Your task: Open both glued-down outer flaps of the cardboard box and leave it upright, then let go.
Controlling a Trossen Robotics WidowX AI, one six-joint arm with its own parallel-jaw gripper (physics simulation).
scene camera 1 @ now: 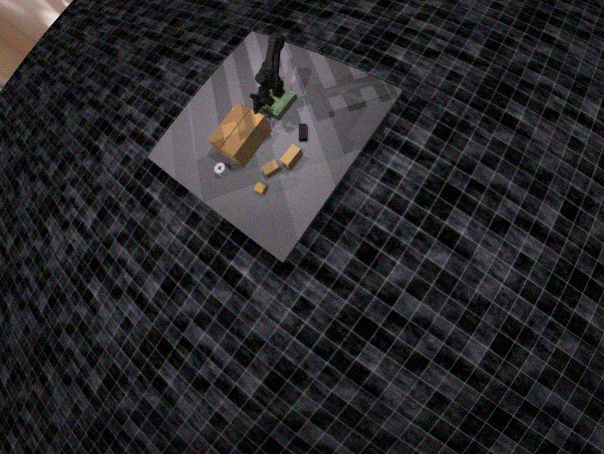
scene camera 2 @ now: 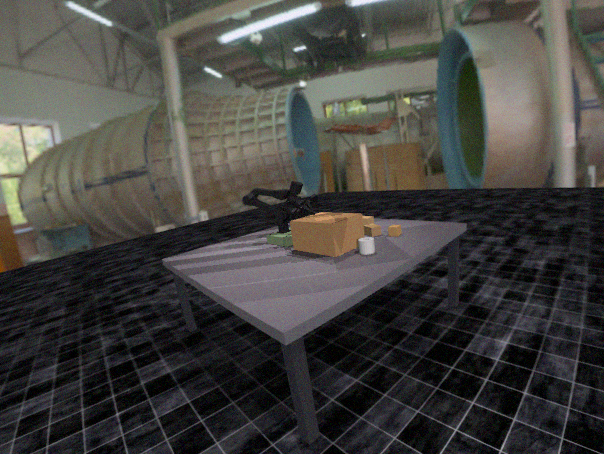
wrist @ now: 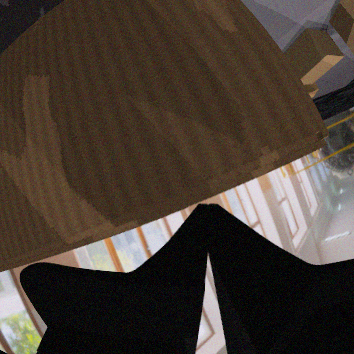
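Pixels of known places: gripper, fingertip midpoint: (scene camera 1: 254, 113) (scene camera 2: 314, 213) (wrist: 206, 212); arm's base, origin of the base link: (scene camera 1: 279, 92) (scene camera 2: 284, 231).
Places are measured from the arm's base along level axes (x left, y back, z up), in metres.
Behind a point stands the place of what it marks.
Observation:
The cardboard box (scene camera 1: 245, 145) @(y -0.431, x 0.115, z 0.074 m) (scene camera 2: 320, 237) @(y -0.451, x -0.105, z 0.034 m) stands upright on the table. Its two outer flaps (scene camera 1: 227, 127) @(y -0.402, x -0.046, z 0.104 m) (scene camera 1: 247, 131) @(y -0.362, x 0.086, z 0.104 m) lie over the top and meet at a lengthwise seam; whether either is slightly raised is too small to tell. In the wrist view, a shaded cardboard face (wrist: 165, 115) @(y -0.229, x 0.051, z 0.069 m) fills the upper part, with its edge just above the fingertips. My gripper (scene camera 1: 256, 111) @(y -0.249, x 0.050, z 0.109 m) (wrist: 206, 212) @(y -0.249, x 0.050, z 0.109 m) is shut and empty, at the box's top edge on the side toward the arm's base. Contact with the cardboard cannot be told. The inside of the box is hidden.
A green base plate (scene camera 1: 284, 104) @(y -0.056, x 0.090, z 0.000 m) (scene camera 2: 278, 240) @(y -0.075, x -0.097, z -0.022 m) lies under the arm. A white roll (scene camera 1: 219, 168) @(y -0.621, x 0.005, z -0.009 m) (scene camera 2: 366, 246) @(y -0.642, x -0.010, z -0.015 m) stands near the box. Three small cardboard blocks (scene camera 1: 291, 156) @(y -0.332, x 0.368, z 0.028 m) (scene camera 1: 270, 169) @(y -0.454, x 0.298, z -0.002 m) (scene camera 1: 260, 188) @(y -0.578, x 0.321, z -0.001 m) and a black object (scene camera 1: 303, 132) @(y -0.152, x 0.309, z -0.019 m) lie on the table (scene camera 1: 280, 230) @(y -0.701, x 0.551, z -0.051 m) (scene camera 2: 280, 295) @(y -0.657, x -0.494, z -0.051 m).

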